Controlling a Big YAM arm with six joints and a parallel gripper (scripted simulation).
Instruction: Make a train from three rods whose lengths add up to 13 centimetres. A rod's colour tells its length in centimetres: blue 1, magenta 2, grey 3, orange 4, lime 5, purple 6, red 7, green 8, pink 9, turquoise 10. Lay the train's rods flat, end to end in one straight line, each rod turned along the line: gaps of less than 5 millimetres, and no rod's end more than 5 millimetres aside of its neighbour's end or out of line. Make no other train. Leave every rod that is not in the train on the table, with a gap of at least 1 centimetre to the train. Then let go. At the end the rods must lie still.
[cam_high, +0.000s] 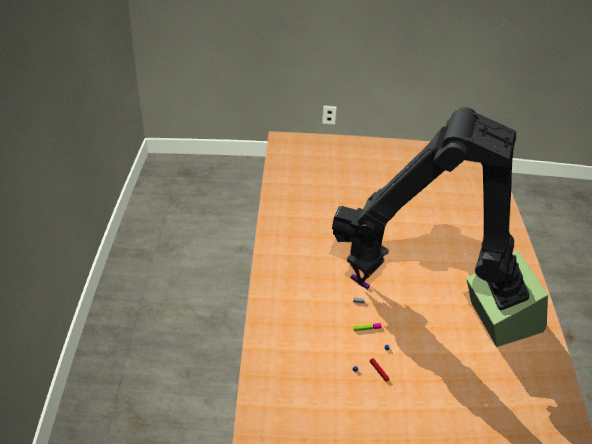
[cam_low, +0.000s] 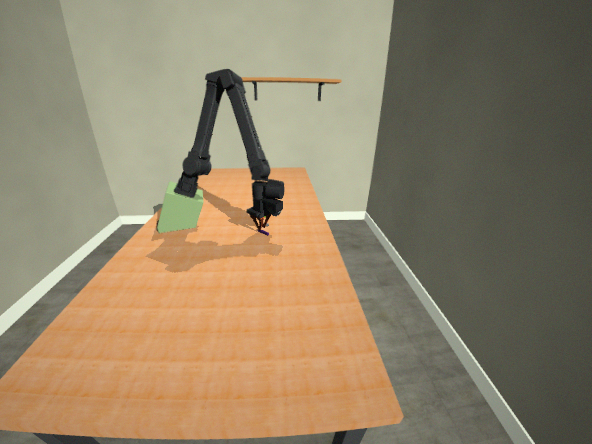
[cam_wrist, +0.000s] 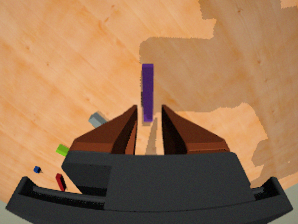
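Now: the purple rod 2 cm below my hand, 1 cm to the right of it and 1 cm ahead of it. From my hand the other things lie so: lime rod (15 cm to the left, 3 cm ahead, 2 cm below); then magenta rod (15 cm to the left, 2 cm below, 1 cm behind); then grey rod (6 cm to the left, 2 cm below, 2 cm ahead).
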